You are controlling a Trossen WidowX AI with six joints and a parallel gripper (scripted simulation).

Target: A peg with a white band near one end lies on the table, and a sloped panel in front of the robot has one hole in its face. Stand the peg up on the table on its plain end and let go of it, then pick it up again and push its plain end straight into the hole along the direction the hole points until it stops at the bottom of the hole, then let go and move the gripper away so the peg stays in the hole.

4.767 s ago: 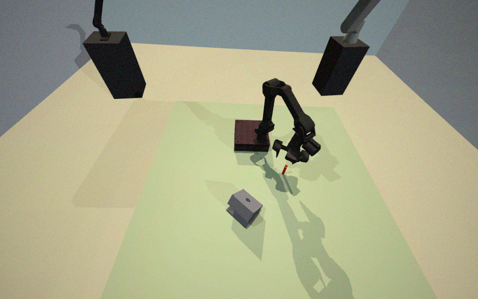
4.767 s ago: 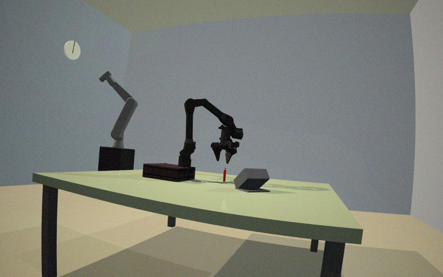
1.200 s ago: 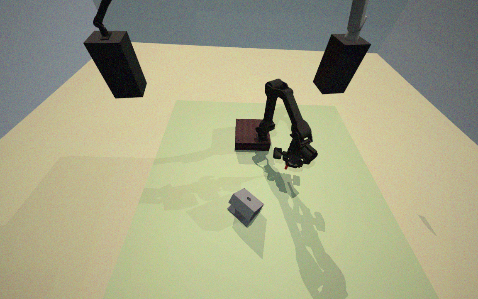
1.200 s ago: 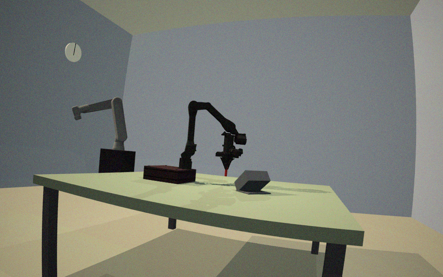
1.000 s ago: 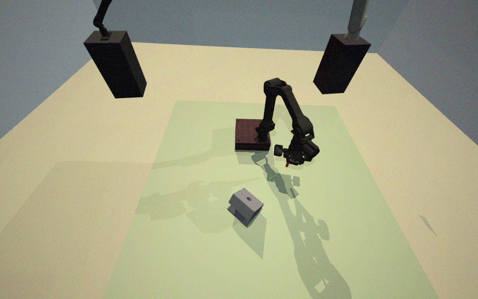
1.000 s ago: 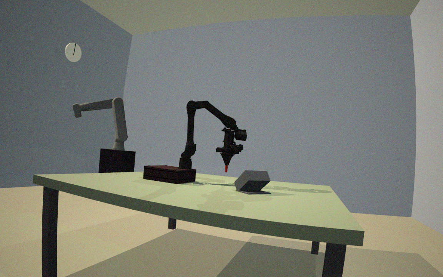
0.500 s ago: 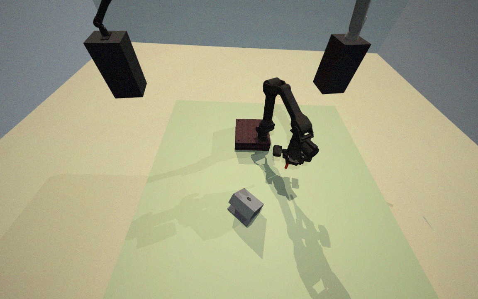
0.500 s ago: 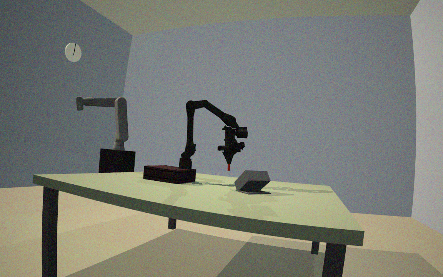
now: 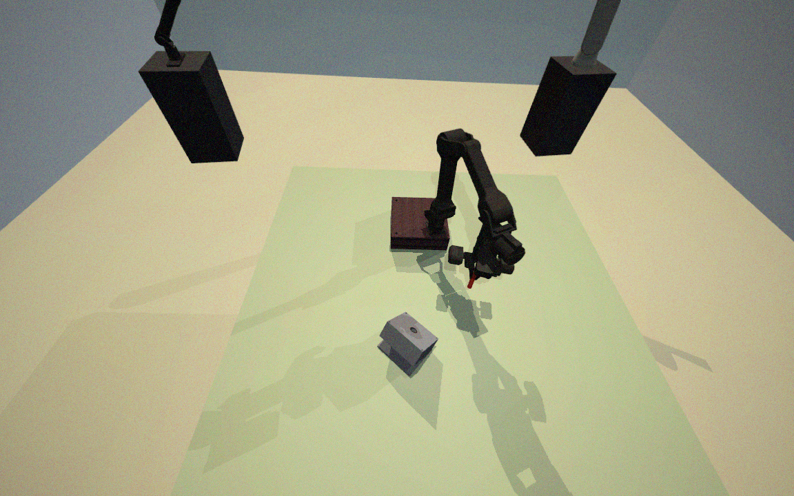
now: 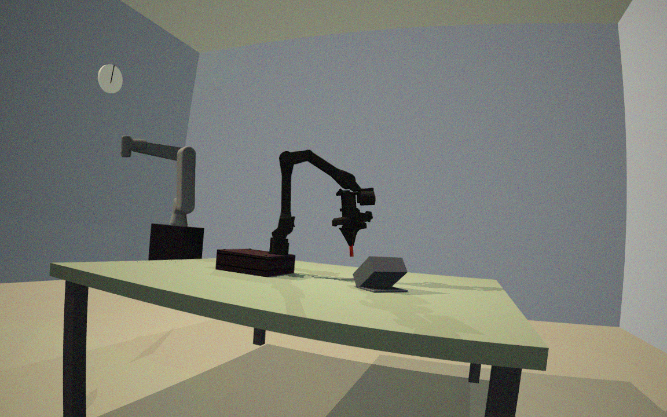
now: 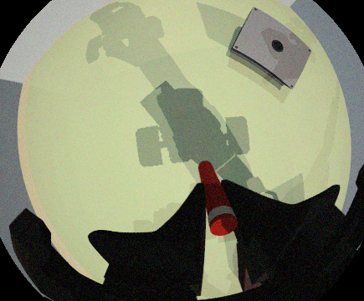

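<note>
Now: the grey sloped panel 13 cm ahead of my gripper tip, 22 cm to the right of it and 7 cm below it. Also, from my gripper tip: red peg 2 cm above.
</note>
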